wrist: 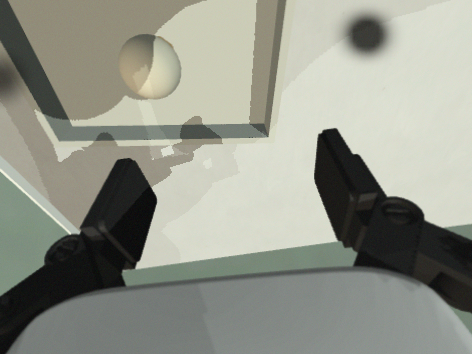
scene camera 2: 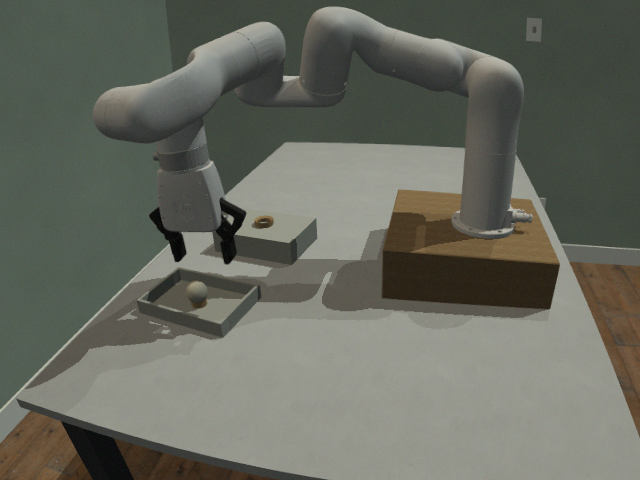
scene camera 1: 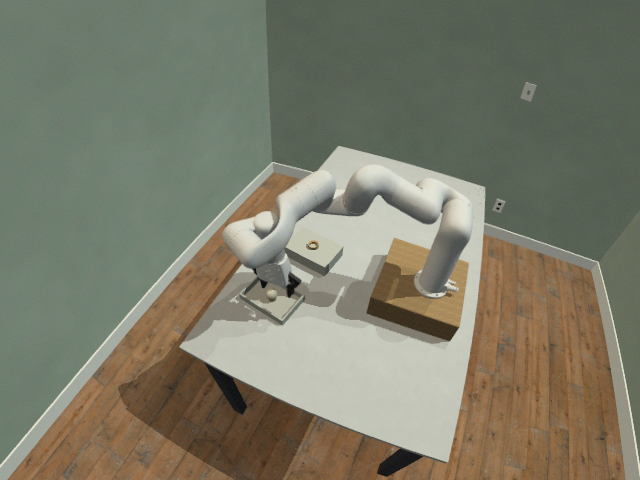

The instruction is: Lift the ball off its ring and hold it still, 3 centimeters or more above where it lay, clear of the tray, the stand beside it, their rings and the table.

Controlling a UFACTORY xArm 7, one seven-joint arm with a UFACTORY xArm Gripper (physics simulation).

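Frame: origin at the arm's base, x ahead, y left, z up, level; metres.
Seen in the pictures: gripper, fingertip midpoint: [wrist: 228, 167] [scene camera 2: 205, 259] [scene camera 1: 277, 289]; arm's base, link origin: [scene camera 2: 482, 225] [scene camera 1: 431, 284].
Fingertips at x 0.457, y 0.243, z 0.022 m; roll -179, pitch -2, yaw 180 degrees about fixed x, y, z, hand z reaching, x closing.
Offsets run from my fingertips to a thing's top centre. "spot": to the spot under its first point. Level surfaces: height alone.
A pale ball @[0.028 m right, 0.046 m ahead, 0.065 m down] [scene camera 1: 271, 294] [scene camera 2: 196, 291] [wrist: 150, 67] rests on a small ring @[spot: 0.015 m right, 0.036 m ahead, 0.099 m down] [scene camera 2: 199, 304] inside the low-walled grey tray @[0.028 m right, 0.046 m ahead, 0.087 m down] [scene camera 1: 282, 319] [scene camera 2: 224, 328] [wrist: 165, 134]. The ball hides most of that ring. My gripper [scene camera 1: 277, 289] [scene camera 2: 203, 259] [wrist: 228, 167] is open with nothing between its fingers. Its fingertips are above the tray's level and apart from the ball. In the wrist view the ball lies beyond the fingertips, up and to the left of the gap between them. The stand [scene camera 1: 332, 258] [scene camera 2: 258, 249] beside the tray is a grey block with an empty golden ring @[0.282 m right, 0.001 m ahead, 0.054 m down] [scene camera 1: 308, 245] [scene camera 2: 256, 224] on top.
The arm's base stands on a wooden block [scene camera 1: 408, 317] [scene camera 2: 467, 279] to the right on the white table @[0.116 m down] [scene camera 1: 356, 372] [scene camera 2: 330, 382]. The arm arches from there over the table. The tray's raised walls surround the ball. The stand is behind the tray.
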